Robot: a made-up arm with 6 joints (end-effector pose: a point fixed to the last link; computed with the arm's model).
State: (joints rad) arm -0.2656 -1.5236 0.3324 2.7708 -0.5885 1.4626
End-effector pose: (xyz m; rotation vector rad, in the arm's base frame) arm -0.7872 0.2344 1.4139 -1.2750 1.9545 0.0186
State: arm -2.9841 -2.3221 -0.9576 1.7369 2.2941 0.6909
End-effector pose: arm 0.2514 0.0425 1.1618 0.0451 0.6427 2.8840
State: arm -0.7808 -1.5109 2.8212 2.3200 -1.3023 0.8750
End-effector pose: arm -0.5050 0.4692 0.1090 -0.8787 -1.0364 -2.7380
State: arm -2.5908 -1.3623 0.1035 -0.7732 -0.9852 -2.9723
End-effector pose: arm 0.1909 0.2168 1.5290 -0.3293 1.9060 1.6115
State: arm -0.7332 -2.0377 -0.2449 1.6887 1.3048 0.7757
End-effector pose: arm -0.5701 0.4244 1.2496 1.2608 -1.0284 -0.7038
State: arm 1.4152 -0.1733 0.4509 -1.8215 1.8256 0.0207
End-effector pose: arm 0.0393 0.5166 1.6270 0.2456 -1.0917 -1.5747
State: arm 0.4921 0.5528 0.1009 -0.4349 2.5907 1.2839
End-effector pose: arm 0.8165 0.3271 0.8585 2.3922 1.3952 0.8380
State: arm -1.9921 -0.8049 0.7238 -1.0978 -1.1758 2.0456
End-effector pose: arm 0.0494 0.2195 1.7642 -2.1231 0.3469 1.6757
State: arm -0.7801 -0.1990 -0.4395 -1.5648 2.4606 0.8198
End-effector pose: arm 0.3669 -0.4394 1.0013 2.5191 -0.6864 1.5010
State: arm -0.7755 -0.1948 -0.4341 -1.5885 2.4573 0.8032
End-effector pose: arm 0.3720 -0.4375 1.0027 2.5132 -0.6825 1.5248
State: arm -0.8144 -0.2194 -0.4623 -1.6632 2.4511 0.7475
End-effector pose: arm 0.3508 -0.4383 0.9977 2.4545 -0.7365 1.5714
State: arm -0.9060 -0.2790 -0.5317 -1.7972 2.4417 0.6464
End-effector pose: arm 0.3000 -0.4387 0.9848 2.3197 -0.8573 1.6344
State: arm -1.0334 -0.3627 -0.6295 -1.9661 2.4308 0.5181
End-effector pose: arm 0.2333 -0.4323 0.9656 2.1162 -1.0126 1.6842
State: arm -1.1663 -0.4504 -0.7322 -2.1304 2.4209 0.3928
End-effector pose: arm 0.1701 -0.4183 0.9439 1.8904 -1.1567 1.6975
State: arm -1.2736 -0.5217 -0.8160 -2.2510 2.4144 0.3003
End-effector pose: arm 0.1239 -0.4025 0.9243 1.7074 -1.2584 1.6798
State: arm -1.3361 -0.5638 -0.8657 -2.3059 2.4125 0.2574
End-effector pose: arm 0.0983 -0.3916 0.9111 1.6111 -1.3107 1.6551
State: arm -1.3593 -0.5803 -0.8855 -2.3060 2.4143 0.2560
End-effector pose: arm 0.0878 -0.3870 0.9042 1.5919 -1.3278 1.6367
